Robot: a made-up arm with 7 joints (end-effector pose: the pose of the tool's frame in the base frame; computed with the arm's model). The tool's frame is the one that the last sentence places.
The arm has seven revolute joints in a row. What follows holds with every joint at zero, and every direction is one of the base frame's.
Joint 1 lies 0.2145 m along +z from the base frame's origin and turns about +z.
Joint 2 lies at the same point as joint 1 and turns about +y.
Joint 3 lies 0.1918 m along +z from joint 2 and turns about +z.
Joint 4 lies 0.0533 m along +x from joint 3 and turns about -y.
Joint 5 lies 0.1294 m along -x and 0.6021 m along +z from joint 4 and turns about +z.
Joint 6 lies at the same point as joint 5 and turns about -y.
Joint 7 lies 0.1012 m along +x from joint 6 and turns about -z.
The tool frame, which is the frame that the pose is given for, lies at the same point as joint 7; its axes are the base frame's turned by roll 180, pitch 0 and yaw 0 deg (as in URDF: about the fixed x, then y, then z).
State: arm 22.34 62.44 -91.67 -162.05 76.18 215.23 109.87
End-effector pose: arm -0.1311 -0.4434 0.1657 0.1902 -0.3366 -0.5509 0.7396
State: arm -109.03 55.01 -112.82 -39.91 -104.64 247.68 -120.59
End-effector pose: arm -0.4258 -0.3770 0.6555 0.4263 -0.2923 -0.8030 0.2967
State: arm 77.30 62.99 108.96 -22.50 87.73 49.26 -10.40
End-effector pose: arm -0.0025 0.7341 0.7208 0.5600 0.5138 -0.2978 0.5777
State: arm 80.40 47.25 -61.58 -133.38 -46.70 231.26 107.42
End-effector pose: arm 0.4865 0.0954 -0.0367 0.2833 -0.9156 0.0499 -0.2807
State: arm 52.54 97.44 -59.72 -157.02 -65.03 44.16 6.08
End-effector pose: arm 0.0590 -0.5552 0.1178 0.6070 -0.3215 -0.1545 -0.7102
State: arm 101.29 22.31 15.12 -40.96 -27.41 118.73 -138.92
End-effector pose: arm -0.2434 0.6082 0.8437 0.2834 -0.5078 0.7040 0.4075
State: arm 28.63 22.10 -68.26 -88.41 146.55 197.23 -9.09
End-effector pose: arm 0.5195 -0.3991 0.3838 0.2951 -0.0769 0.7967 -0.5218
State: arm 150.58 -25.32 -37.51 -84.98 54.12 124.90 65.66
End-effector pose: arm -0.0397 0.5694 0.8217 0.4327 -0.6773 -0.2115 0.5562
